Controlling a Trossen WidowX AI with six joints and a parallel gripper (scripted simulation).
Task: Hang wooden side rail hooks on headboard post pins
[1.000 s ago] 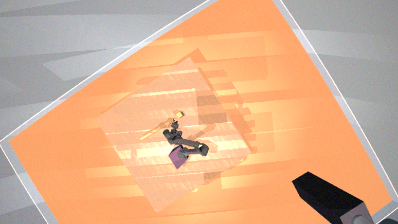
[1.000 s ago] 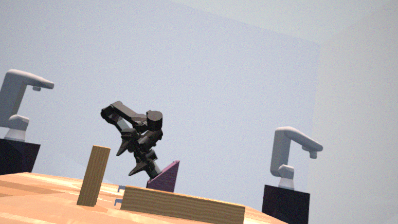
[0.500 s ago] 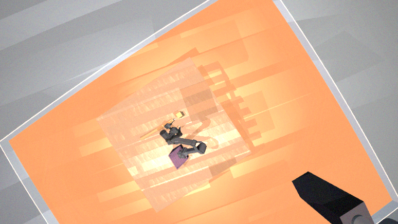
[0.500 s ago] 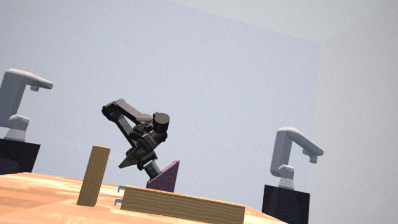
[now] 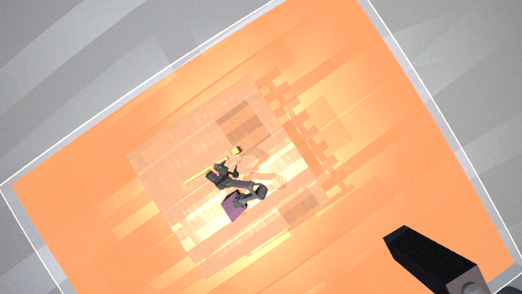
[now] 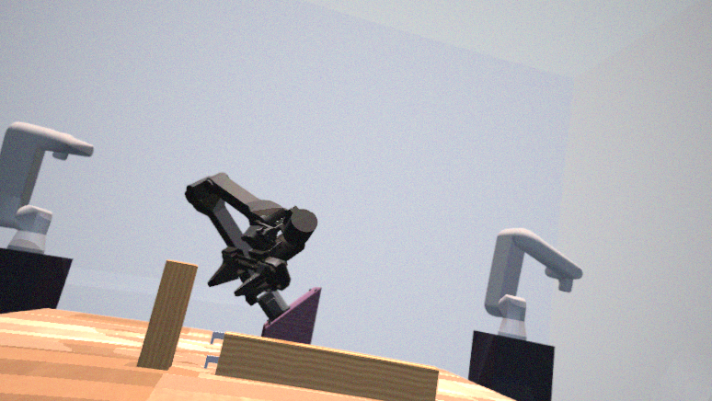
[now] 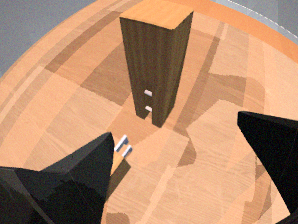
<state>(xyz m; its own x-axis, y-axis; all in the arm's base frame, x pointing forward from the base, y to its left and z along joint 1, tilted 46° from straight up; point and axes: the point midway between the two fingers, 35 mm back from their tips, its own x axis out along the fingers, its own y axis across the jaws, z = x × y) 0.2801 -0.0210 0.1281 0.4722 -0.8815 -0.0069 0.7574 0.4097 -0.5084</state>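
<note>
Now: gripper tip 60 mm short of the headboard post, 70 mm to the left of it and 60 mm above it.
</note>
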